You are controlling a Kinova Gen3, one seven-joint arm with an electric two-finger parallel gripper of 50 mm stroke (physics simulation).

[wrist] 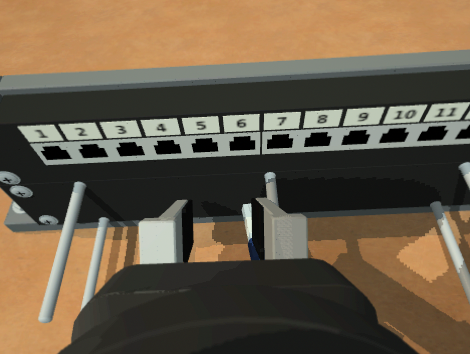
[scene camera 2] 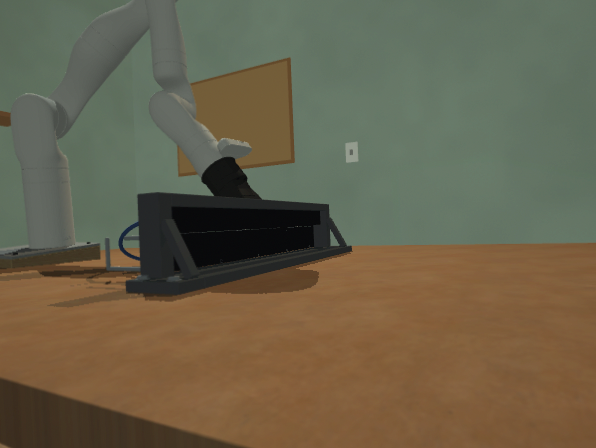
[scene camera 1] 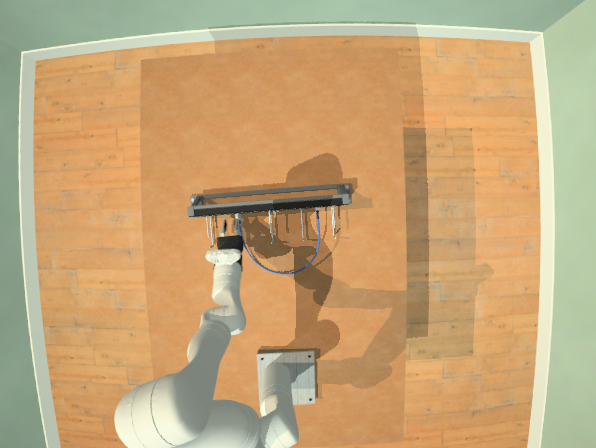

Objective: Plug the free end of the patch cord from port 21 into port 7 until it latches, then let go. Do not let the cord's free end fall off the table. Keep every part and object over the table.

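Pixels of known places: gripper, fingertip midpoint: (wrist: pixel 222 220) (scene camera 1: pixel 230 221); arm's base, origin of the base link: (scene camera 2: pixel 52 245) (scene camera 1: pixel 276 375).
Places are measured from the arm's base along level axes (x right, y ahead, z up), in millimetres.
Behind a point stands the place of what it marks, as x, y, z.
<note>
The patch panel (scene camera 1: pixel 272 204) @[-46, 569, 64] (scene camera 2: pixel 235 201) @[40, 596, 61] (wrist: pixel 200 172) @[-192, 529, 24] stands upright, its port face toward the arm. Port 7 (wrist: pixel 279 142) @[-154, 538, 41] is empty. The blue cord (scene camera 1: pixel 286 273) @[9, 348, -22] (scene camera 2: pixel 121 241) @[91, 411, 12] loops out from the panel's right part, where its fixed end sits; the port 21 label is not readable. The cord's free plug (wrist: pixel 247 216) @[-168, 523, -7] is a pale piece below the port row, beside the inner face of the right finger, which hides part of it. My gripper (scene camera 1: pixel 231 228) @[-179, 507, 15] (wrist: pixel 222 220) @[-179, 507, 15] is open, its fingers below ports 4 to 7, not touching the panel. The panel hides the fingers in scene camera 2.
Thin metal guide rods (scene camera 1: pixel 271 227) @[-51, 496, -18] (wrist: pixel 62 250) @[-249, 482, 21] stick out from the panel's front on both sides of the gripper, one close behind the right finger. The arm's base plate (scene camera 1: pixel 304 395) @[99, -68, -5] sits on the brown table (scene camera 1: pixel 200 125) @[-319, 822, -35] (scene camera 2: pixel 400 340) @[244, 894, -35] in front of the panel.
</note>
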